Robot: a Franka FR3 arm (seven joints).
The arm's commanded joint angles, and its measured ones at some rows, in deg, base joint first. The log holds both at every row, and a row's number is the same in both.
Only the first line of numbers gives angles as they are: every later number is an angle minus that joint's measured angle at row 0.
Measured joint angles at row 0:
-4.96 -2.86 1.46 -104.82 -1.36 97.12 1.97
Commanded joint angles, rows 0 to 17:
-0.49 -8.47 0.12 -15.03 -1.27 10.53 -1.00
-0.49 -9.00 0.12 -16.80 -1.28 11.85 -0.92
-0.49 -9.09 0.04 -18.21 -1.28 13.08 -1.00
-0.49 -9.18 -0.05 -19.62 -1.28 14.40 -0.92
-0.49 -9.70 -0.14 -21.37 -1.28 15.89 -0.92
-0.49 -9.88 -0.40 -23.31 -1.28 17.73 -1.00
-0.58 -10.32 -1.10 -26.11 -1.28 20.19 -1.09
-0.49 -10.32 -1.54 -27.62 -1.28 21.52 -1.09
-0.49 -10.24 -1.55 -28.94 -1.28 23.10 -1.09
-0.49 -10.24 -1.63 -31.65 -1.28 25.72 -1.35
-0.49 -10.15 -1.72 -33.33 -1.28 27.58 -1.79
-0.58 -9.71 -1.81 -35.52 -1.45 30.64 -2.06
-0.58 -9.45 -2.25 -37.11 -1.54 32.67 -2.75
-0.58 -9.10 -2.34 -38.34 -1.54 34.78 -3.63
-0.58 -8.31 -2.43 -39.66 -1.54 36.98 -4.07
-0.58 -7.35 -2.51 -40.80 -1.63 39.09 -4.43
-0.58 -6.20 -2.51 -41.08 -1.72 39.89 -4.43
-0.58 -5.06 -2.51 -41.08 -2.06 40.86 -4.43
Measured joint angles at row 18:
-0.02 -6.99 -2.63 -39.13 -0.87 36.79 -3.35
